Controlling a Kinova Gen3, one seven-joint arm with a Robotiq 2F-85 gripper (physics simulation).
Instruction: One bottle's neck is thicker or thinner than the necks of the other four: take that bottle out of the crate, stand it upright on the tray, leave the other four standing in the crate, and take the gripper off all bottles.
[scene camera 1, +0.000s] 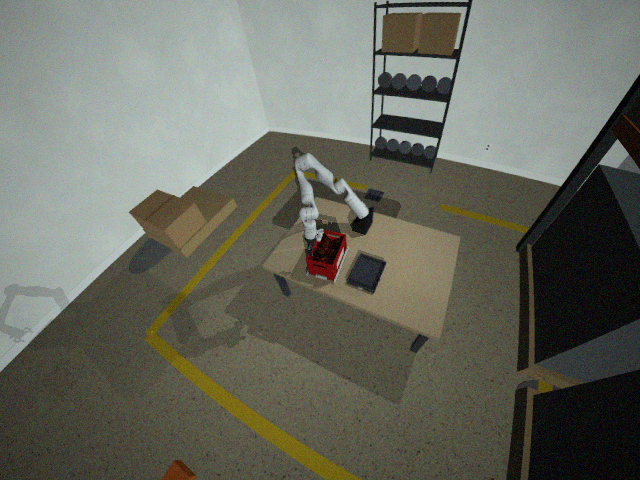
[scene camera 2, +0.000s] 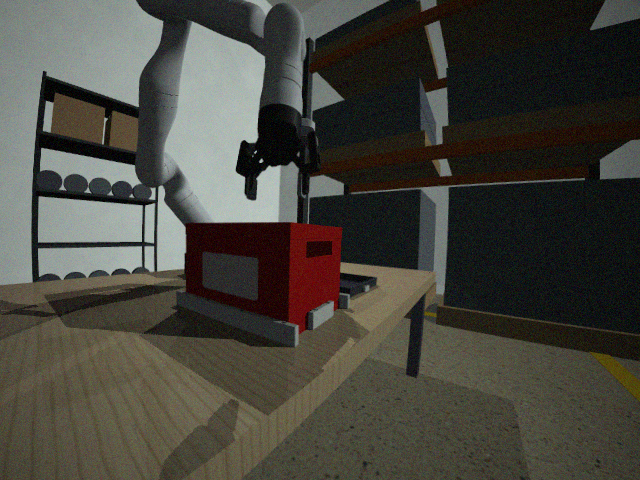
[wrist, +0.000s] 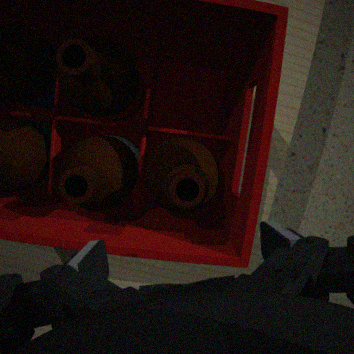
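The red crate stands on the table, its bottles upright in compartments. In the wrist view, one bottle is at the lower right, another at its left, and a third in the upper row. Part of a bottle shows at the left edge. The top left is very dark. I cannot tell clearly which neck differs. The black tray lies beside the crate, without a bottle. My gripper is open and empty, above the crate's rim level.
The upper-right compartment in the wrist view holds no bottle. Light strips run along the crate's base on the wooden table. A black shelf rack stands by the wall, and cardboard boxes stand left of the table.
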